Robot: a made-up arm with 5 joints.
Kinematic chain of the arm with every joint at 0, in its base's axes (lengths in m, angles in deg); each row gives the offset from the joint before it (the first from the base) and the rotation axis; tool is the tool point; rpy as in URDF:
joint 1: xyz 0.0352 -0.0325 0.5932 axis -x
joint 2: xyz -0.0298 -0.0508 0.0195 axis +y
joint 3: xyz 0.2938 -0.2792 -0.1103 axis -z
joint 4: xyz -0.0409 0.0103 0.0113 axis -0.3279 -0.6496 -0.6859
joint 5: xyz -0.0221 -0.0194 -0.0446 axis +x
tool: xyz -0.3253 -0.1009 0.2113 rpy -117 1.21 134.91
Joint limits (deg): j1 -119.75..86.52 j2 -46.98..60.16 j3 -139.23..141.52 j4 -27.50..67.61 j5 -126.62..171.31
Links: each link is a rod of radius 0.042 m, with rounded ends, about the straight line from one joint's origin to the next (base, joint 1, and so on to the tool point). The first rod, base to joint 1, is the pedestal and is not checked.
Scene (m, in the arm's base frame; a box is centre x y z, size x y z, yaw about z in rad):
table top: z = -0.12
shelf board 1: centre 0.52 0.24 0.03 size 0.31 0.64 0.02 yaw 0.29
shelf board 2: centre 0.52 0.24 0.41 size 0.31 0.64 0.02 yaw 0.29
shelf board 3: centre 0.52 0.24 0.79 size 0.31 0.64 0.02 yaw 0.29
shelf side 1: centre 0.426 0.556 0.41 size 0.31 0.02 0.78 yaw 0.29
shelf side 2: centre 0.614 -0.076 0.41 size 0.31 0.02 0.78 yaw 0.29
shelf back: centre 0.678 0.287 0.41 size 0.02 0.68 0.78 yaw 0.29
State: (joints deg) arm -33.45 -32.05 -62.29 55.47 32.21
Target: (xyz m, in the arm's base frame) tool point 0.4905 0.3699 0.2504
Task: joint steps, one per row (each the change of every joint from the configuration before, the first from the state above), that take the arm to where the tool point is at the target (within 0.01 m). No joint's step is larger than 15 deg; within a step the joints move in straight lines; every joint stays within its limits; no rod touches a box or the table.
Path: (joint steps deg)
1: -11.37 -2.22 14.32 -1.38 9.86
2: -11.36 -2.22 14.32 -1.39 9.85
3: -11.37 -2.22 14.32 -1.38 9.86
4: -11.36 -2.22 14.32 -1.39 9.86
5: -11.37 -2.22 14.32 -1.38 9.85
6: -8.46 -1.28 -14.75 6.35 13.36
7: -8.46 -1.27 -14.76 6.36 13.35
8: -8.46 -1.28 -14.75 6.35 13.36

